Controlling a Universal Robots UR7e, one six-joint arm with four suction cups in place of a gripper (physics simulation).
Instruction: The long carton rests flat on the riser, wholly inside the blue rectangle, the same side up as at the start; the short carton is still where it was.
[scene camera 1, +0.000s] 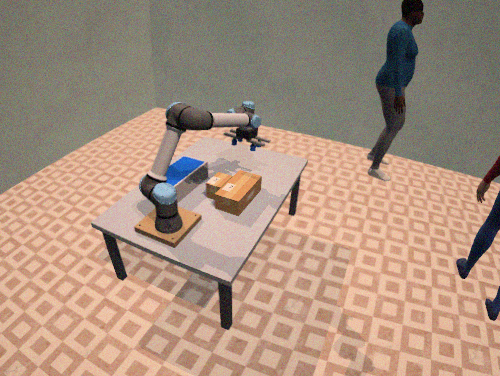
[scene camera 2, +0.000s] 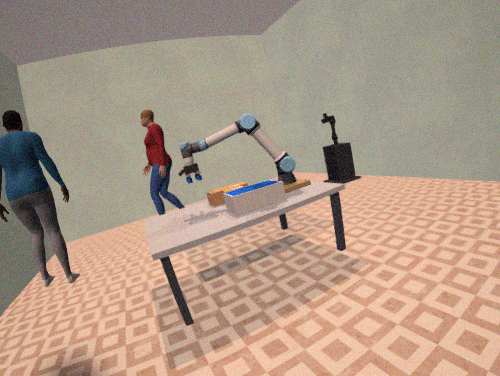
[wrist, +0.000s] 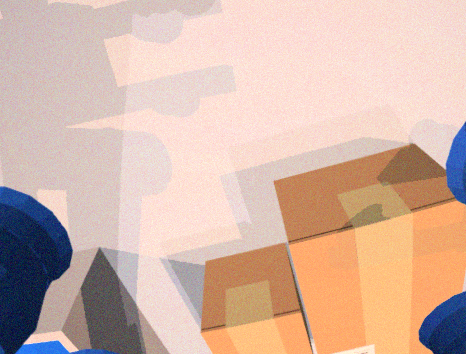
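Seen in the pictures: hand at its tool point: (scene camera 1: 246, 145) (scene camera 2: 194, 180) (wrist: 269, 294); arm's base at its link origin: (scene camera 1: 168, 224) (scene camera 2: 287, 182).
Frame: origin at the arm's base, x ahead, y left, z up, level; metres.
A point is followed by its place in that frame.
The long carton (scene camera 1: 245, 183) @(x 0.486, y -0.179, z 0.072 m) (scene camera 2: 216, 198) @(x 0.573, y -0.064, z 0.023 m) (wrist: 330, 280) @(x 0.555, y -0.093, z 0.069 m) lies flat on the table, tape and white label on its upper face. The short, lower carton (scene camera 1: 223, 178) @(x 0.461, y -0.036, z 0.070 m) (wrist: 250, 270) @(x 0.513, y -0.019, z -0.001 m) lies close beside it, on the riser side; in scene camera 2 it is mostly hidden. The pale riser (scene camera 1: 195, 181) @(x 0.407, y 0.146, z 0.012 m) (scene camera 2: 255, 201) @(x 0.397, y 0.346, z 0.014 m) (wrist: 110, 305) @(x 0.498, y 0.154, z 0.011 m) bears the blue rectangle (scene camera 1: 186, 167) @(x 0.414, y 0.223, z 0.087 m) (scene camera 2: 252, 188) @(x 0.377, y 0.278, z 0.087 m) (wrist: 45, 348) @(x 0.529, y 0.189, z 0.087 m) on its top, with no carton on it. My gripper (scene camera 1: 244, 145) @(x 0.704, y -0.043, z 0.200 m) (scene camera 2: 194, 178) @(x 0.704, y -0.043, z 0.200 m) (wrist: 260, 275) @(x 0.704, y -0.043, z 0.200 m) hangs above the table, higher than the cartons and beyond their far ends. Its blue cups hold nothing.
The arm's base stands on a wooden board (scene camera 1: 191, 220) @(x 0.102, y -0.076, z -0.002 m) (scene camera 2: 302, 185) @(x -0.049, y 0.158, z -0.020 m) at one end of the table (scene camera 1: 220, 255) @(x -0.002, y -0.344, z -0.033 m) (scene camera 2: 175, 235) @(x 0.931, y 0.395, z -0.033 m). A person in teal (scene camera 1: 397, 55) (scene camera 2: 22, 160) and one in red (scene camera 2: 156, 145) stand off the table. A black pedestal (scene camera 2: 340, 162) stands behind.
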